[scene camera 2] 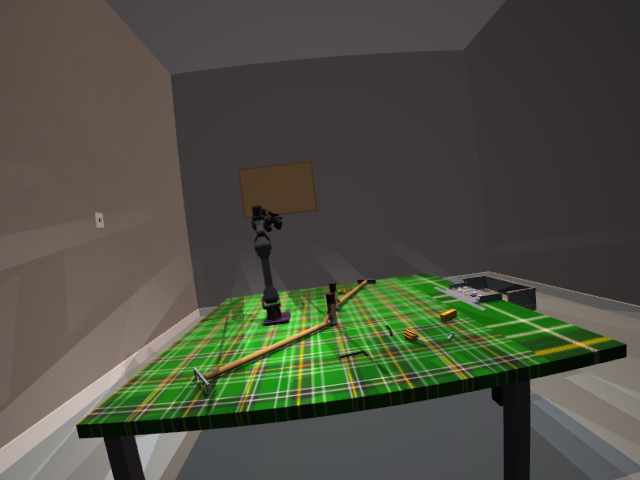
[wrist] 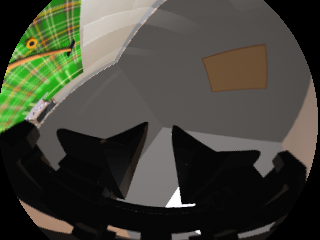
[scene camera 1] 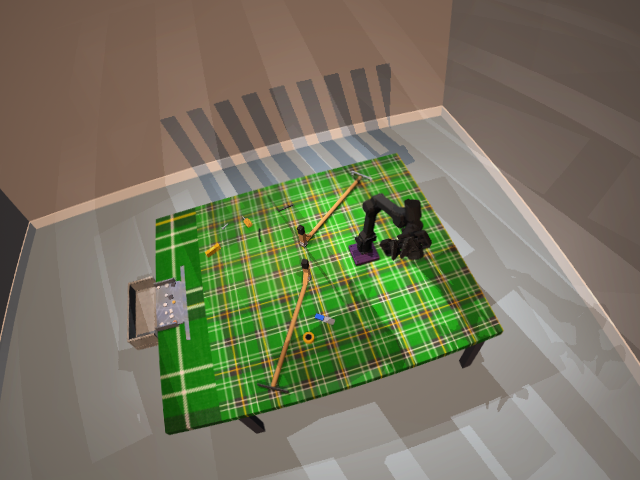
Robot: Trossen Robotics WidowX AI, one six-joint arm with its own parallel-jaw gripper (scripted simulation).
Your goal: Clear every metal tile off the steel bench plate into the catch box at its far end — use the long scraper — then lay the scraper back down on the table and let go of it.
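Observation:
The gripper (scene camera 1: pixel 396 258) is visible in the wrist view too, where it appears as the gripper (wrist: pixel 160 127). A long scraper (scene camera 1: pixel 307 276) is also part of the scene.

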